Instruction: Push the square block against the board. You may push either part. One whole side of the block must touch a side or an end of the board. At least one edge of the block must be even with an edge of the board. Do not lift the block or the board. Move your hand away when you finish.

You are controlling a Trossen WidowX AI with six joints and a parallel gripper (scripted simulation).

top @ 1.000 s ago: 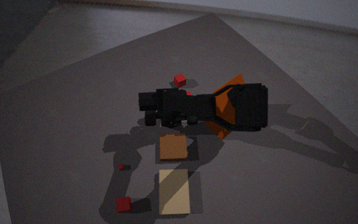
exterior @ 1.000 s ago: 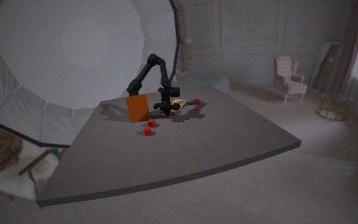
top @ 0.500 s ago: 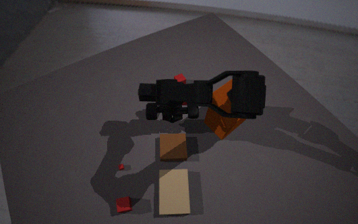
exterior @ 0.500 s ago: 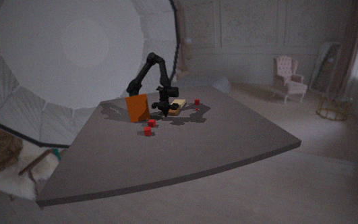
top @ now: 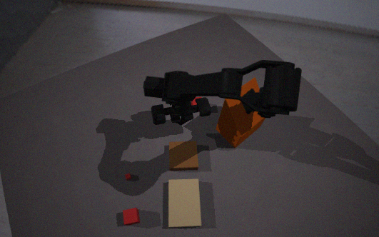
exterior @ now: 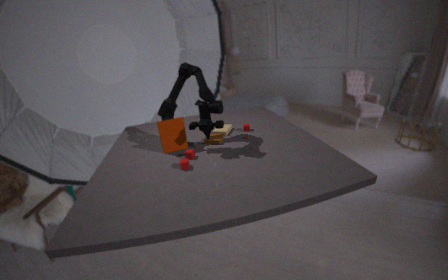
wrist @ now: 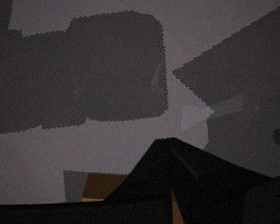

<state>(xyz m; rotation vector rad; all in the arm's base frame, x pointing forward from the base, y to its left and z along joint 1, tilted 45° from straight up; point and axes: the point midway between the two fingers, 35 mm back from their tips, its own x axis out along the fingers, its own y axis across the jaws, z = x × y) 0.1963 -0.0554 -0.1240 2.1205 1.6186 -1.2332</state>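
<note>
Right now the square block is 6 cm ahead of my gripper tip, 8 cm to the left of it and 5 cm below it. The rest, counted from my gripper tip: board: 16 cm ahead, 20 cm to the left, 5 cm below; tiny cube: 25 cm ahead, 2 cm to the left, 5 cm below.
</note>
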